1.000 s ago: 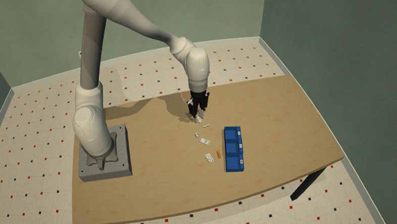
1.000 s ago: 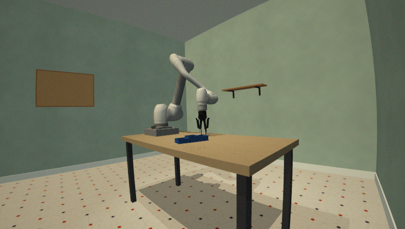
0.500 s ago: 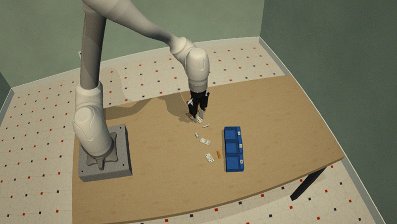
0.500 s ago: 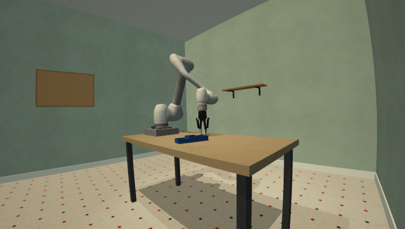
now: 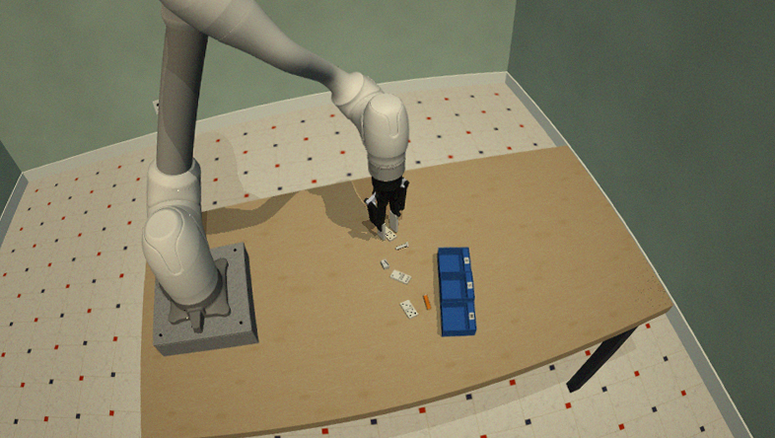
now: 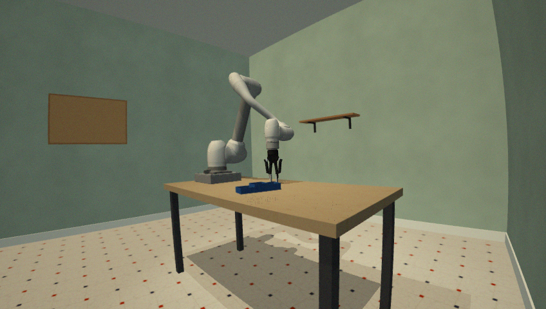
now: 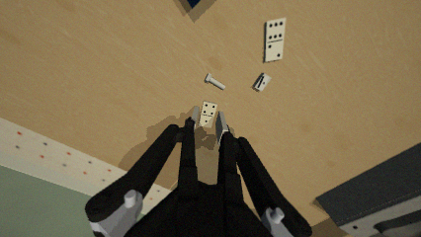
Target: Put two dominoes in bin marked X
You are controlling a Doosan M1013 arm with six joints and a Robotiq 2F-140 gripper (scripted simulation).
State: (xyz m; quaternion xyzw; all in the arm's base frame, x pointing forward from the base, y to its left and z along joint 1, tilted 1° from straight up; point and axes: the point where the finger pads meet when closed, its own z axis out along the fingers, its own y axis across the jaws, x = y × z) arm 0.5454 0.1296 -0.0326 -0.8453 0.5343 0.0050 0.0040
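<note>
Right now the white domino is 30 mm below my hand. Round my hand: grey screw (30 mm ahead, 50 mm to the right, 30 mm below); blue bin (120 mm ahead, 240 mm to the right, 20 mm below); orange stick (40 mm ahead, 250 mm to the right, 30 mm below).
</note>
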